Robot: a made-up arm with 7 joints. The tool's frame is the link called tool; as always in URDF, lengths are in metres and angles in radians. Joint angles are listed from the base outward.
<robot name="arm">
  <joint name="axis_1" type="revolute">
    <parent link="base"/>
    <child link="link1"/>
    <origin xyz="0 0 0.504" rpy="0 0 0"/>
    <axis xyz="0 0 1"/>
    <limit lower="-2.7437" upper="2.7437"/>
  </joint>
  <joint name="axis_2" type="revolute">
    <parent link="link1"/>
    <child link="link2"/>
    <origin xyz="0 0 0" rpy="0 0 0"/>
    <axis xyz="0 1 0"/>
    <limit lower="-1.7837" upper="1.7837"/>
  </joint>
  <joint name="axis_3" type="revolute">
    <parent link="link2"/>
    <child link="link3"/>
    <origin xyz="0 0 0.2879" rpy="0 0 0"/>
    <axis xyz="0 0 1"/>
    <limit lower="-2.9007" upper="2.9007"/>
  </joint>
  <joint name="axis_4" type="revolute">
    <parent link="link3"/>
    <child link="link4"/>
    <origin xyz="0.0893 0 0" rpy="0 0 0"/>
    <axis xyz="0 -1 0"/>
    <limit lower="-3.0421" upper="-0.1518"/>
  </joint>
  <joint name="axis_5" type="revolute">
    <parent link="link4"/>
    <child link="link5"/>
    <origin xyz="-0.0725 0 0.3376" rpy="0 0 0"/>
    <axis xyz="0 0 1"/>
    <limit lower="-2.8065" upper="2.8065"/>
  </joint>
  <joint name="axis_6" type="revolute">
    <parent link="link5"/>
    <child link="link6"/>
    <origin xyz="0 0 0" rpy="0 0 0"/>
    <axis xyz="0 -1 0"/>
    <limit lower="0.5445" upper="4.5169"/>
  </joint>
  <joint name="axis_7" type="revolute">
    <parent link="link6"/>
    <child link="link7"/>
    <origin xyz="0.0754 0 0" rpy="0 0 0"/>
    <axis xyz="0 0 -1"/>
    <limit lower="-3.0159" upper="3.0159"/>
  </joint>
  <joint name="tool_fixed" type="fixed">
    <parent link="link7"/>
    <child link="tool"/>
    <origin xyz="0 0 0" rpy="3.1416 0 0"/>
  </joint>
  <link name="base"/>
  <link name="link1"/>
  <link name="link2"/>
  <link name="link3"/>
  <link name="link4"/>
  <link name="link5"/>
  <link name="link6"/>
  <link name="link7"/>
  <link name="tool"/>
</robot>
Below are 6 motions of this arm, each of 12 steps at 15 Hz.
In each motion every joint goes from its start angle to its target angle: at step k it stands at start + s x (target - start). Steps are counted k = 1, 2, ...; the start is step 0. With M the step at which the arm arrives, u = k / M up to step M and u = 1 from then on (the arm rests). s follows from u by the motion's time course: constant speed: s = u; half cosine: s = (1 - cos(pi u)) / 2; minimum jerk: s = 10 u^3 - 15 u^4 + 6 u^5.
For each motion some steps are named. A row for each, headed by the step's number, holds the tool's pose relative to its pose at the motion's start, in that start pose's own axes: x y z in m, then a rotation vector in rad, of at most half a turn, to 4 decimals.
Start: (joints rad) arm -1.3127 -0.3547 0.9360 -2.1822 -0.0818 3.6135 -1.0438
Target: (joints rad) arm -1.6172 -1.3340 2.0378 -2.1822 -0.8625 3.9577 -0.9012
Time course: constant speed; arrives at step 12
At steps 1, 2, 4, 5, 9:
1: 0.0496 -0.0122 -0.0132 -0.0146 0.1075 -0.1289
2: 0.0957 -0.0324 -0.0272 -0.0192 0.2135 -0.2605
4: 0.1731 -0.0947 -0.0560 0.0057 0.4204 -0.5271
5: 0.2024 -0.1351 -0.0700 0.0371 0.5213 -0.6599
9: 0.2429 -0.3315 -0.1216 0.3087 0.9021 -1.1559

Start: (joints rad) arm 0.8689 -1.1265 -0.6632 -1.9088 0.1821 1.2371 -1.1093
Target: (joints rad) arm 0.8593 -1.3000 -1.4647 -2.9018 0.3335 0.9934 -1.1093
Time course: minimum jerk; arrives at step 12
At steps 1, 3, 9, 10, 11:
1: -0.0019 0.0015 0.0014 0.0061 0.0014 0.0033
3: -0.0392 0.0269 0.0302 0.1254 0.0315 0.0637
9: -0.2247 0.0377 0.3490 1.1693 0.4739 0.2336
10: -0.2246 0.0246 0.3752 1.2609 0.5227 0.2175
11: -0.2236 0.0182 0.3864 1.3017 0.5448 0.2086

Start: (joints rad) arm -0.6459 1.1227 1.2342 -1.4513 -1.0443 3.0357 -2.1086
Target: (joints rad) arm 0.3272 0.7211 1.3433 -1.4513 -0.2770 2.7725 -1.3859
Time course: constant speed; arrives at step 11
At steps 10, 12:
10: 0.3915 0.4032 -0.0480 0.0498 0.9645 0.5961
12: 0.4335 0.4295 -0.0817 0.1079 1.0698 0.6298

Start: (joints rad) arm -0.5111 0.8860 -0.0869 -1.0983 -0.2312 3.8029 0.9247
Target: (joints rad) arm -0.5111 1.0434 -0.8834 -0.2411 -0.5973 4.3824 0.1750
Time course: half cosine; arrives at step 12
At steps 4, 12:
4: 0.0575 0.0022 -0.0079 0.1896 0.1918 -0.4773
12: 0.1263 -0.0695 -0.0541 0.9727 0.6318 -1.8712

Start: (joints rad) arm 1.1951 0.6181 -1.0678 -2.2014 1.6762 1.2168 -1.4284
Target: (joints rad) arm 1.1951 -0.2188 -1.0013 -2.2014 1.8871 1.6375 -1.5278
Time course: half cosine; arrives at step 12
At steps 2, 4, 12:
2: 0.0081 -0.0122 -0.0009 0.0127 0.0390 -0.0457
4: 0.0277 -0.0468 -0.0063 0.0487 0.1511 -0.1630
12: 0.0588 -0.1913 -0.0708 0.2263 0.6697 -0.5160

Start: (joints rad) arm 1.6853 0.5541 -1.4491 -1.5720 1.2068 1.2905 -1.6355
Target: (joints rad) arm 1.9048 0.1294 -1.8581 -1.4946 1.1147 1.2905 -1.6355
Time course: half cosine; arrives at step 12
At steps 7, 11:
7: -0.0271 -0.0785 -0.1484 -0.1762 0.1754 -0.0987
11: -0.0795 -0.1109 -0.2152 -0.2542 0.2882 -0.1116

